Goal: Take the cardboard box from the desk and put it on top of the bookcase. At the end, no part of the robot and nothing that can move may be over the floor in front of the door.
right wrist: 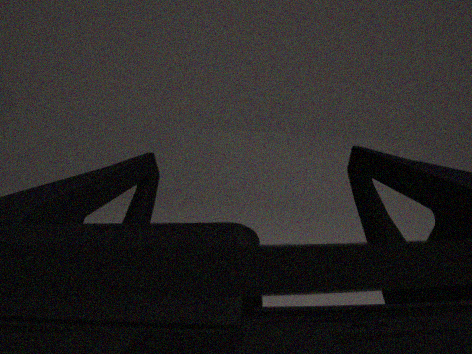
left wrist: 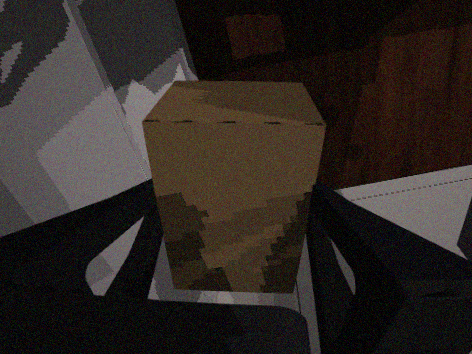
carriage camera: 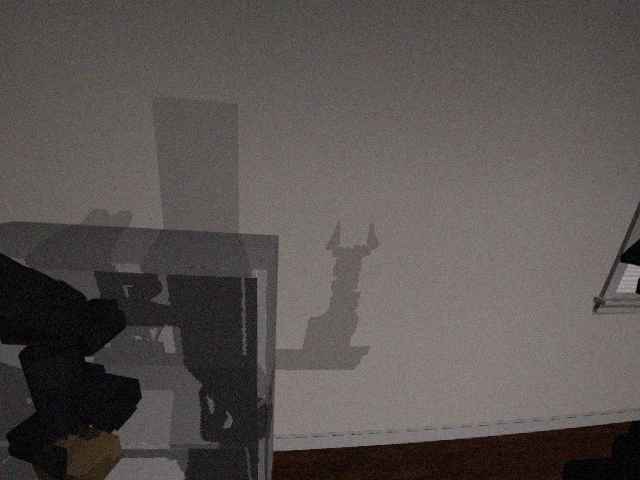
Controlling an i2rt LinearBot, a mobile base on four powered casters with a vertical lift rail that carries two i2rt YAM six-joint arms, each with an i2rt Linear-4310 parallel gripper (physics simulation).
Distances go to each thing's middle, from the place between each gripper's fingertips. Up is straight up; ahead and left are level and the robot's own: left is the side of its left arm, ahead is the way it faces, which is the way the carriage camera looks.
Labels:
The brown cardboard box (left wrist: 233, 163) is 67 cm to the left of my right hand, 49 cm below it and 13 cm ahead of it.
Right now my left hand is 10 mm to the right of the brown cardboard box and 10 mm above it.

